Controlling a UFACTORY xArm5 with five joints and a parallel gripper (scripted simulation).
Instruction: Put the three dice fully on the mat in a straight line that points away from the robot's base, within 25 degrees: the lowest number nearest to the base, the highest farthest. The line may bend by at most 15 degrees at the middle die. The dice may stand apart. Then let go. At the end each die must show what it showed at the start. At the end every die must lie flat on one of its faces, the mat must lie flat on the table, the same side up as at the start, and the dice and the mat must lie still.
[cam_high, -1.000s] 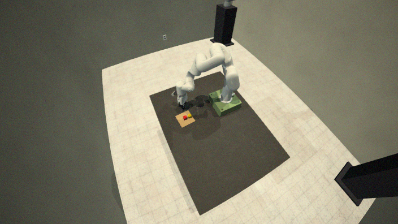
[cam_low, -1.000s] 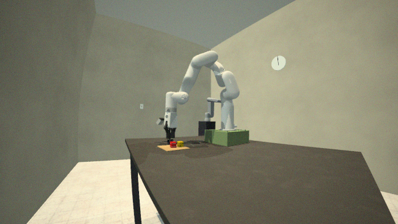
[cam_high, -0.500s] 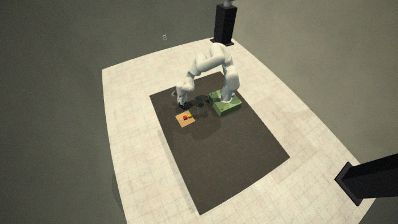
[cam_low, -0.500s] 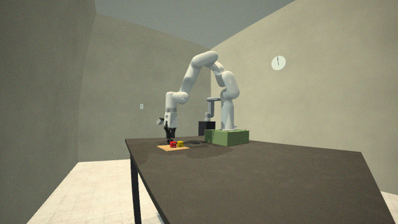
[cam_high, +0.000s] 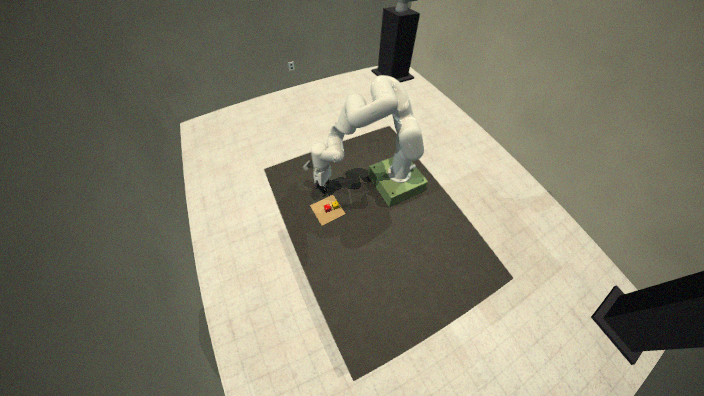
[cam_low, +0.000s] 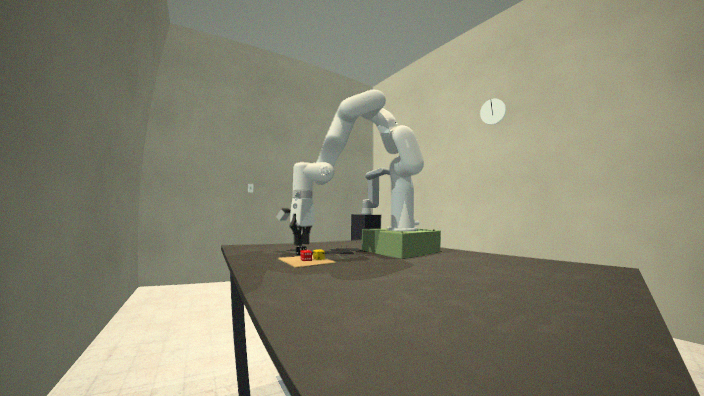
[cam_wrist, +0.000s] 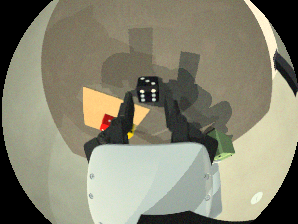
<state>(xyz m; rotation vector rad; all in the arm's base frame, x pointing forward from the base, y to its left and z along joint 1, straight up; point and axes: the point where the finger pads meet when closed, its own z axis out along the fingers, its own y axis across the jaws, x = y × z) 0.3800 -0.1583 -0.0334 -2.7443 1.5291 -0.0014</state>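
My gripper is now 4 cm above the black die. Round my hand: tan mat: 4 cm ahead, 12 cm to the left, 5 cm below; yellow die: 12 cm to the left, 4 cm below; red die: 4 cm ahead, 12 cm to the left, 4 cm below.
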